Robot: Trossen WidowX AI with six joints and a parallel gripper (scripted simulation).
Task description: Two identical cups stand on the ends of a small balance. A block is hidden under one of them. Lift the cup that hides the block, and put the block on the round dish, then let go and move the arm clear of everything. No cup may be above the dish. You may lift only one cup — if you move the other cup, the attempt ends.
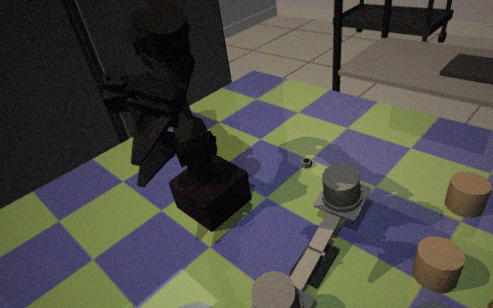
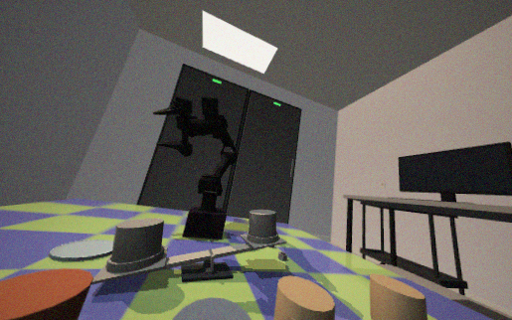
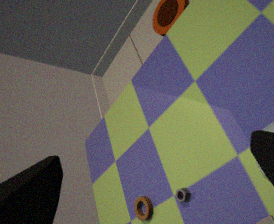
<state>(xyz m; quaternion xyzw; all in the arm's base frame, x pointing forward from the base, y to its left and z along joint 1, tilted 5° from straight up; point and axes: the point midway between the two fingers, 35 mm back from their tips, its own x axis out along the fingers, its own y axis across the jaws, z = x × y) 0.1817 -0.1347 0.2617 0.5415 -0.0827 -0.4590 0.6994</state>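
Right now my gripper tip is 250 mm above the cup, 130 mm short of it and 90 mm to the right of it. Also, from my gripper tip: round dish (310 mm below, 40 mm ahead, 20 mm to the right); then orange-red cylinder (290 mm ahead, 280 mm below, 90 mm to the left).
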